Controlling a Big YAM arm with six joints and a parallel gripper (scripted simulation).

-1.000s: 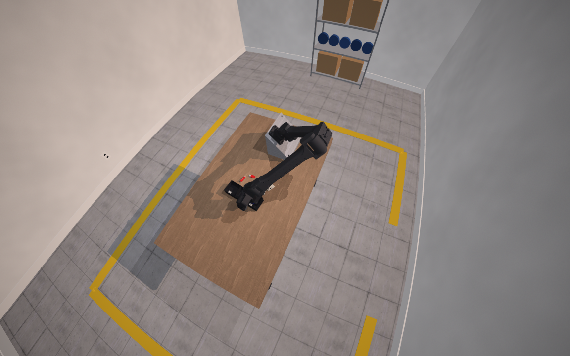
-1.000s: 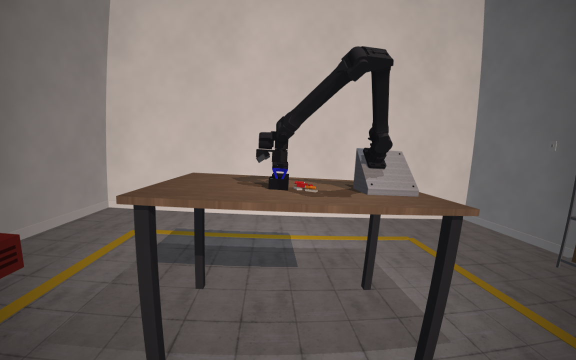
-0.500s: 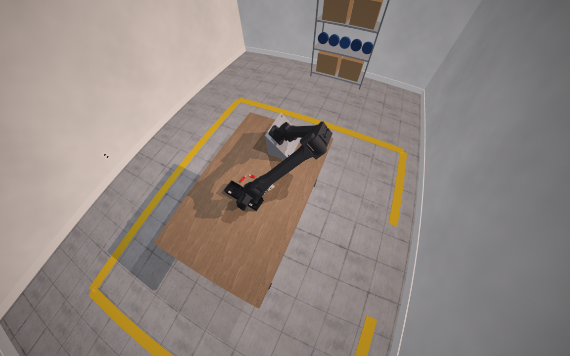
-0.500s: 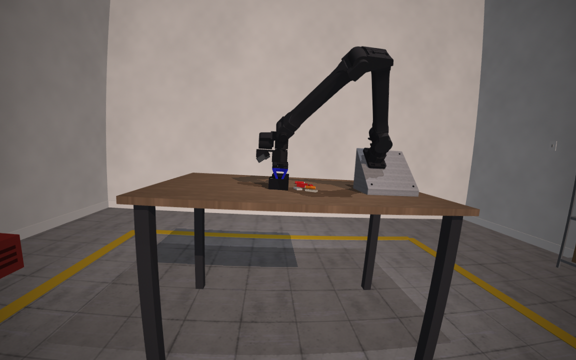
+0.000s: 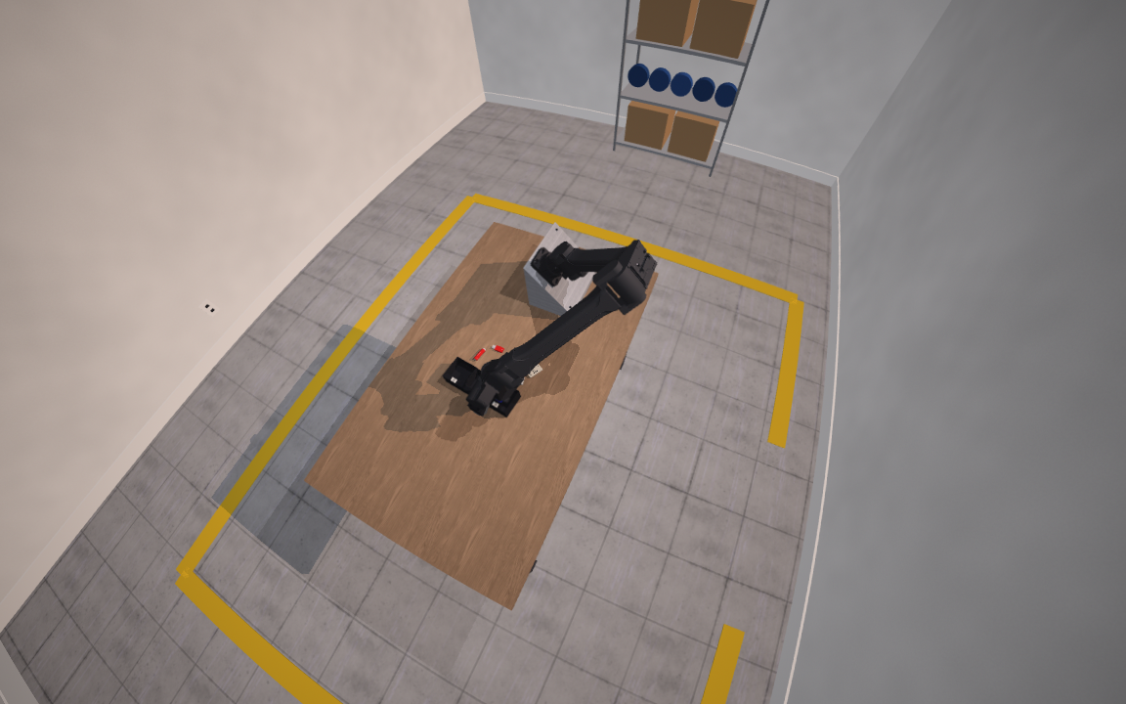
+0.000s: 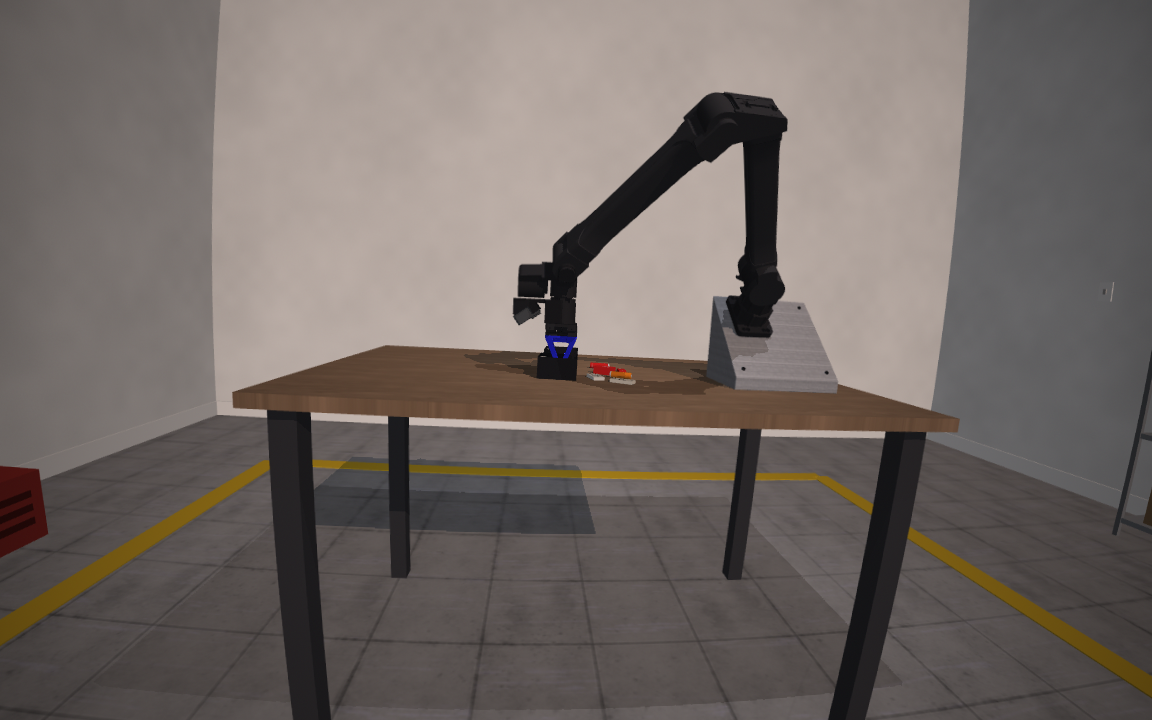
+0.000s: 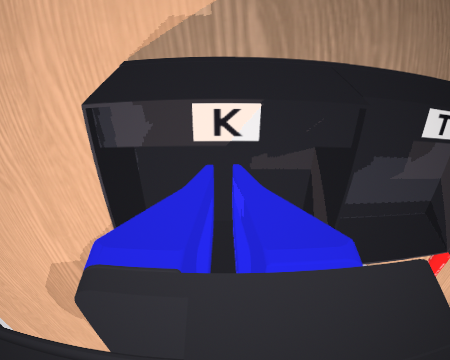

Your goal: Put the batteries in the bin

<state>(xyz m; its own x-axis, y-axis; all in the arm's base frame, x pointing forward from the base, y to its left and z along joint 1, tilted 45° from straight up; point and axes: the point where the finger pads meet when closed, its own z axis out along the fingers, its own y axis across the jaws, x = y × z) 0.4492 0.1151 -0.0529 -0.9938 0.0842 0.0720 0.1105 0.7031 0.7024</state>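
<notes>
Now: hand 14 cm past the orange cylindrical battery, 2 cm to the left of it and 2 cm above it. The rest, counted from my hand: black bin 8 cm to the right; red nine-volt battery 10 cm behind, 7 cm to the right, 2 cm below; red cylindrical battery 11 cm behind, 16 cm to the right, 2 cm below.
</notes>
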